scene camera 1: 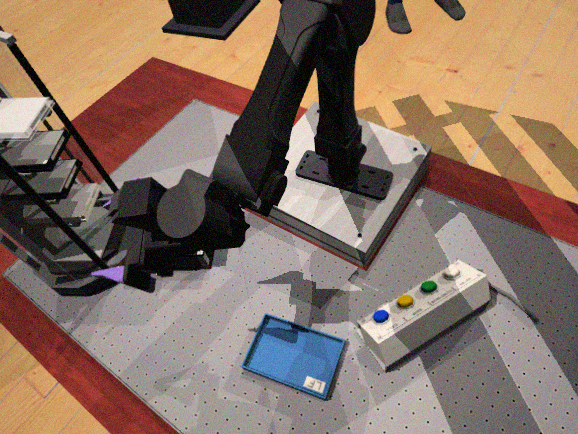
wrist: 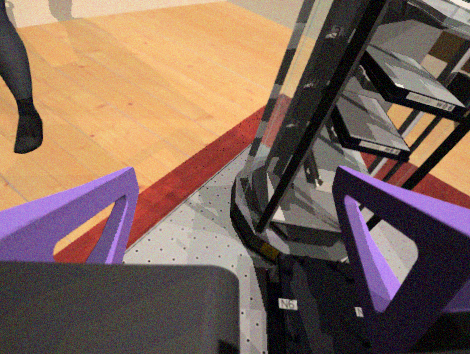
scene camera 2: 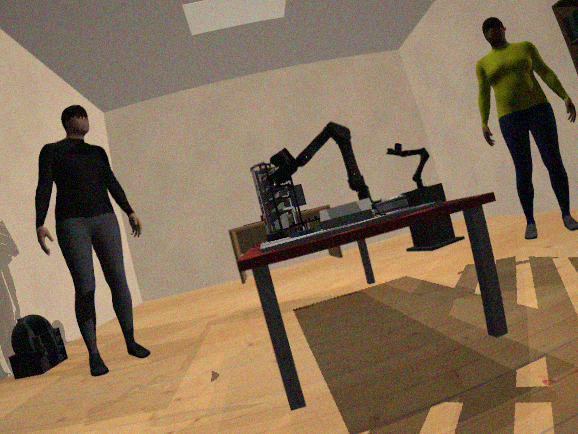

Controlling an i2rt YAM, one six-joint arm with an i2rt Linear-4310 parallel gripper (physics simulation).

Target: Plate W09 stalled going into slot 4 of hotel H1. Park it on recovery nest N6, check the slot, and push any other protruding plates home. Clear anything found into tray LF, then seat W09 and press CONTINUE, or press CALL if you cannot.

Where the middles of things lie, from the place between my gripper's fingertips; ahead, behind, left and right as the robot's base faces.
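Labels:
Compared with the slotted rack (scene camera 1: 63, 255), my hand is 60 mm above it, 290 mm to the left of it and 80 mm past it. There is also the blue tray (scene camera 1: 302, 358), which I find 290 mm below my hand, 30 mm behind it and 240 mm to the left of it.

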